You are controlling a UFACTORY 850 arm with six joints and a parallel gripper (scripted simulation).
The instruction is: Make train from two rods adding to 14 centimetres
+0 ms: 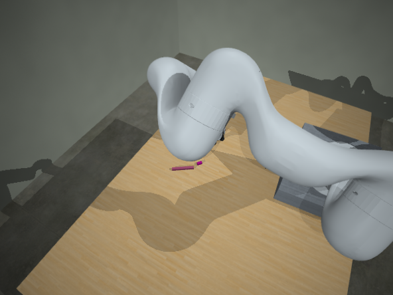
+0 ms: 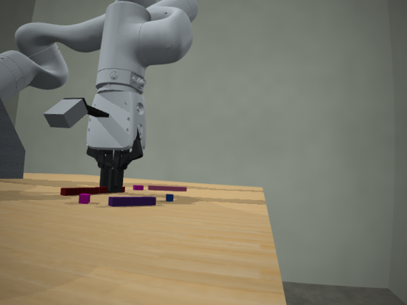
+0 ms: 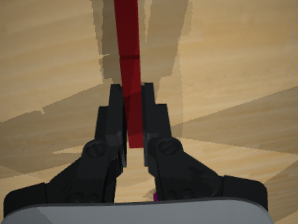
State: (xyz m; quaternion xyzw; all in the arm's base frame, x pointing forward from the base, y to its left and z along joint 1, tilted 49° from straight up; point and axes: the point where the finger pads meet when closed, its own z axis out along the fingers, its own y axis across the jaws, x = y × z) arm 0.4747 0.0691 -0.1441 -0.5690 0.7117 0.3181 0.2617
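Right now the red rod is 20 mm below my hand. Round my hand: pink rod (60 mm ahead, 180 mm to the left, 20 mm below); then purple rod (90 mm ahead, 130 mm to the right, 20 mm below); then blue cube (120 mm ahead, 50 mm to the right, 20 mm below).
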